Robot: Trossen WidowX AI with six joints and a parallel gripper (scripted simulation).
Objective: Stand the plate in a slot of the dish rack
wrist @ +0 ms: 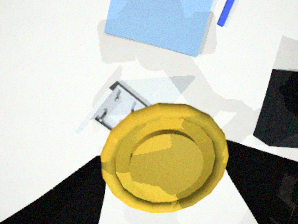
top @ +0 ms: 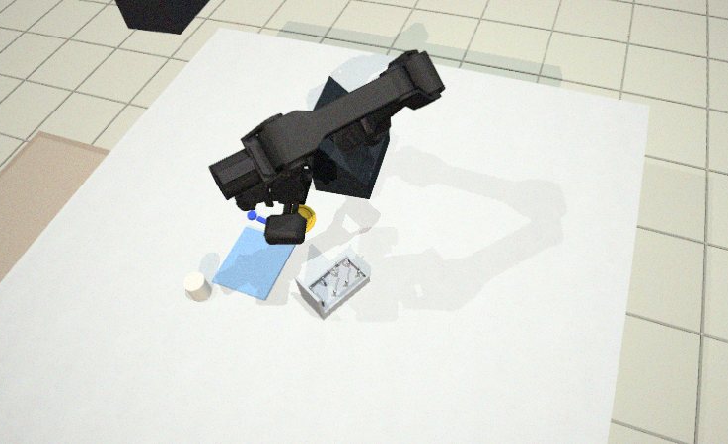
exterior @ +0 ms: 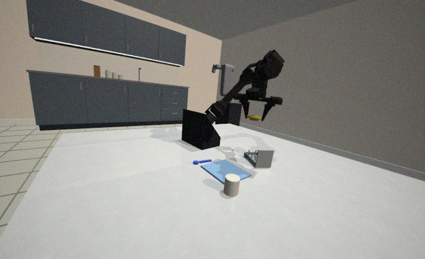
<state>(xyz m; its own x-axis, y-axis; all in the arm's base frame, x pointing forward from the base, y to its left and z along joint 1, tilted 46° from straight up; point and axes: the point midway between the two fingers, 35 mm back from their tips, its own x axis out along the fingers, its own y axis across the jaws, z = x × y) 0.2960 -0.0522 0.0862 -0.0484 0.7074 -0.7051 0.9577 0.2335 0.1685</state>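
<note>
Now: gripper tip 17 cm above the grey dish rack, 5 cm to the right of it and 1 cm short of it. Round my gripper tip: yellow plate 1 cm above; then light blue mat 19 cm below, 14 cm to the right; then blue spoon 19 cm below, 18 cm to the right, 10 cm behind.
</note>
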